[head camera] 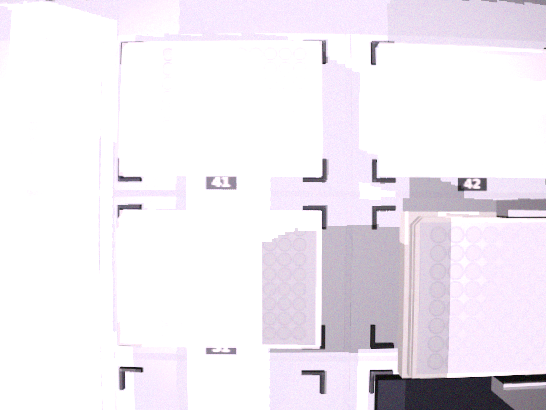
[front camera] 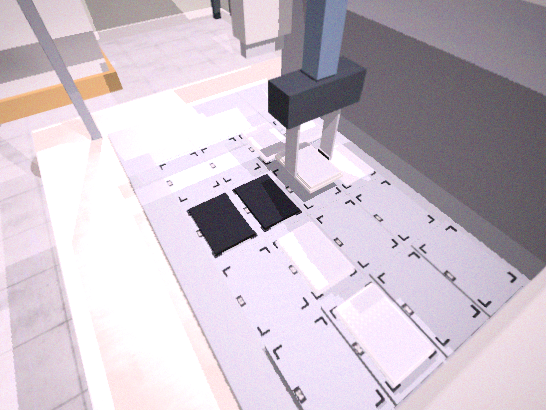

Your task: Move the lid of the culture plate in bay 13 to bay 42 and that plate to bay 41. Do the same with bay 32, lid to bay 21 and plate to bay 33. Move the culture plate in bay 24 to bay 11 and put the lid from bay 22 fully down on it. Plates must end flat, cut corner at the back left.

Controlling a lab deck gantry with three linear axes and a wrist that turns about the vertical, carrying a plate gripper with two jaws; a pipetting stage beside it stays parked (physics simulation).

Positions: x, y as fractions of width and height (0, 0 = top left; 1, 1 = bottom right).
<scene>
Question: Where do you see a grey wall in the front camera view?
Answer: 0.83, 0.23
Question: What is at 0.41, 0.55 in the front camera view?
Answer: A black lid.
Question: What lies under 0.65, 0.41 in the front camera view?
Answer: A thin white lid.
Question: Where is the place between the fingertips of my gripper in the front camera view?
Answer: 0.57, 0.40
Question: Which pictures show the thin white lid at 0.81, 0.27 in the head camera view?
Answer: The head camera view and the front camera view: all of them.
</scene>
